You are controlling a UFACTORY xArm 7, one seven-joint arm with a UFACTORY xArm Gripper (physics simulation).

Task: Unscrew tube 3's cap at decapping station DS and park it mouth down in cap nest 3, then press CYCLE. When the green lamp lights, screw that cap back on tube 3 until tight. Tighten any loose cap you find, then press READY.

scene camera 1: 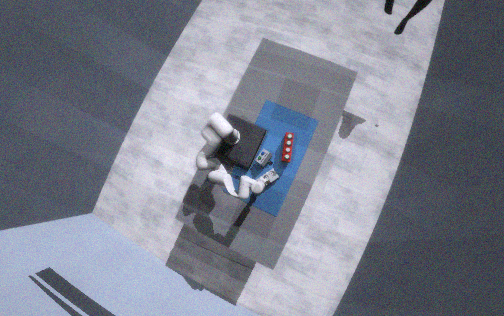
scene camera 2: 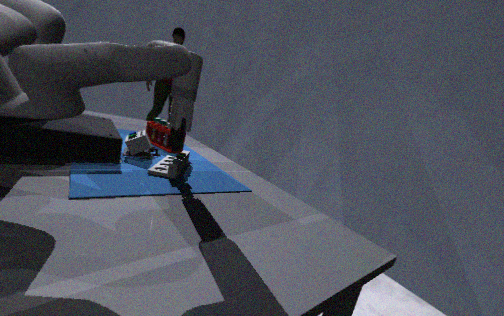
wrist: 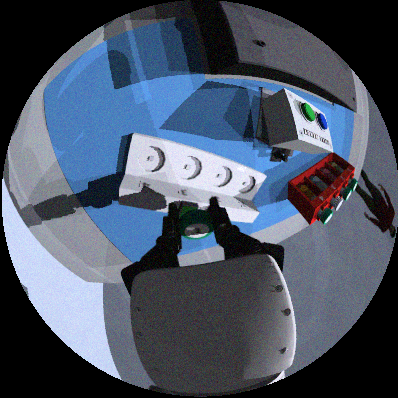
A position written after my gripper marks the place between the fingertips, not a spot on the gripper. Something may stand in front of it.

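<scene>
Scene camera 2: my gripper (scene camera 2: 174, 148), a blue mat (scene camera 2: 89, 179). Wrist view: my gripper (wrist: 193, 209), the blue mat (wrist: 150, 80).
</scene>
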